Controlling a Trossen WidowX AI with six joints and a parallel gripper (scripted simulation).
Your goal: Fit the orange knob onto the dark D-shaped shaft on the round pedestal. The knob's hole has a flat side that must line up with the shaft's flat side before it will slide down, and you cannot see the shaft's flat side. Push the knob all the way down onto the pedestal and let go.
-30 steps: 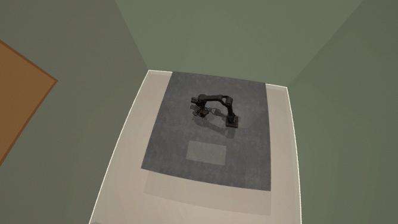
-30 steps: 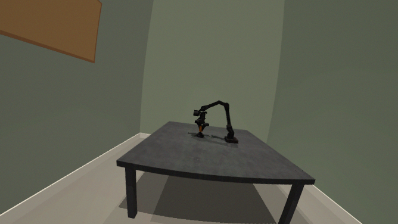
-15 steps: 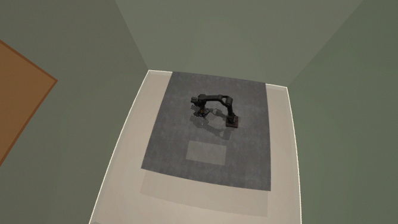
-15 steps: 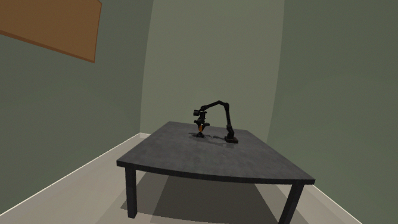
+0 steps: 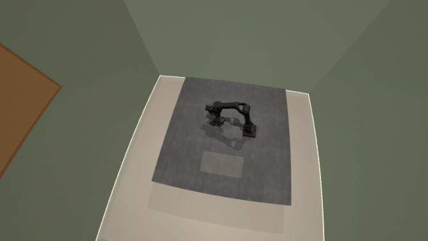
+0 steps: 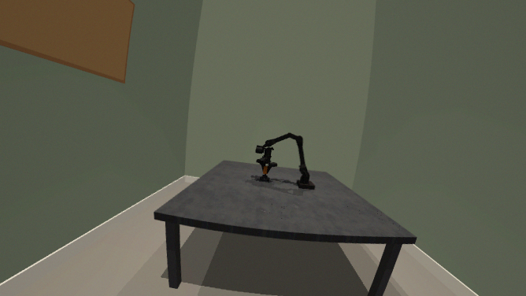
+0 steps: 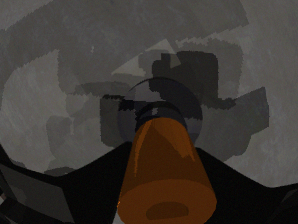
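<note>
Now: the orange knob 2 cm above my gripper tip. Round my gripper tip: dark pedestal (4 cm below).
</note>
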